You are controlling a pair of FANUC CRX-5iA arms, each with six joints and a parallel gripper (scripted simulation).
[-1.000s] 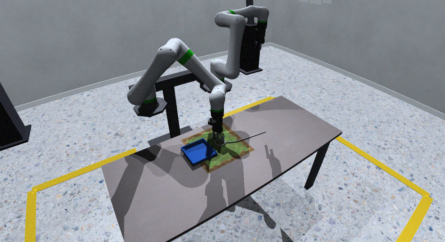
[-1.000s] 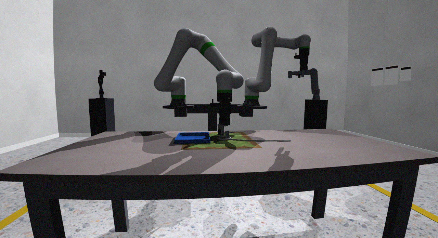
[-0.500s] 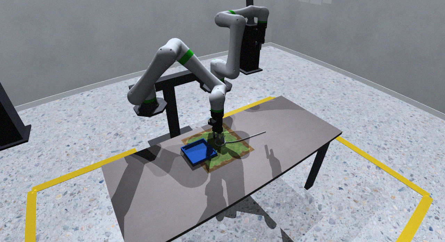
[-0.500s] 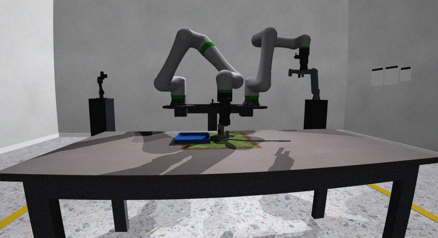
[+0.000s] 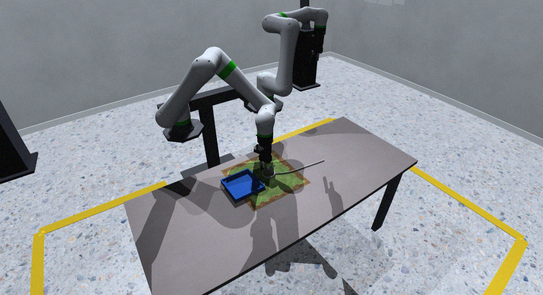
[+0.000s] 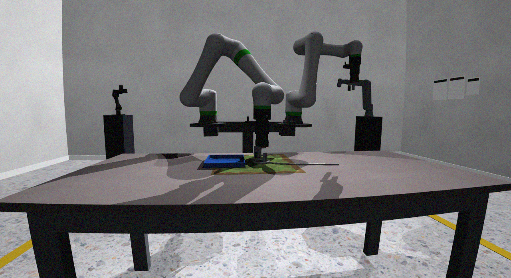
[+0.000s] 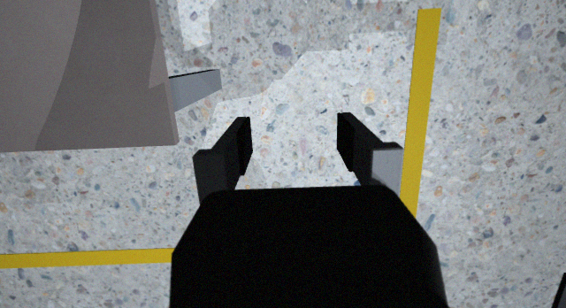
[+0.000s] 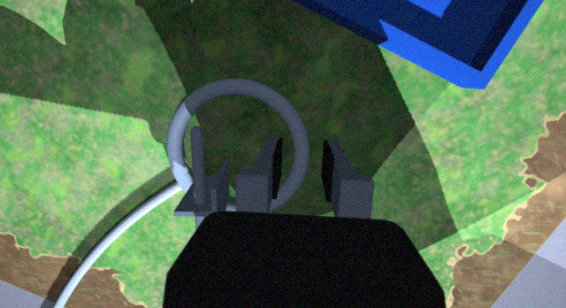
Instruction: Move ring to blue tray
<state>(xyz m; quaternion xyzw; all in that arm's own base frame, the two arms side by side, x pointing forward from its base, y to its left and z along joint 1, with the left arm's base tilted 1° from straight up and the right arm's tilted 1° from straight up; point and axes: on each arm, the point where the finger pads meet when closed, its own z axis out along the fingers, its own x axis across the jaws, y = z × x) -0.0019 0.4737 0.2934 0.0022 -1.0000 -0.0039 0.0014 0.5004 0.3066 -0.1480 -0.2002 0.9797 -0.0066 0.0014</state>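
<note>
My right gripper is now 3 cm short of the grey ring, 2 cm to the right of it and 2 cm above it. The rest, counted from my right hand: stake: 4 cm to the left, 4 cm ahead; brown mat: 4 cm below, 4 cm ahead, 2 cm to the right; blue tray: 17 cm to the right, 4 cm ahead, 2 cm below.
</note>
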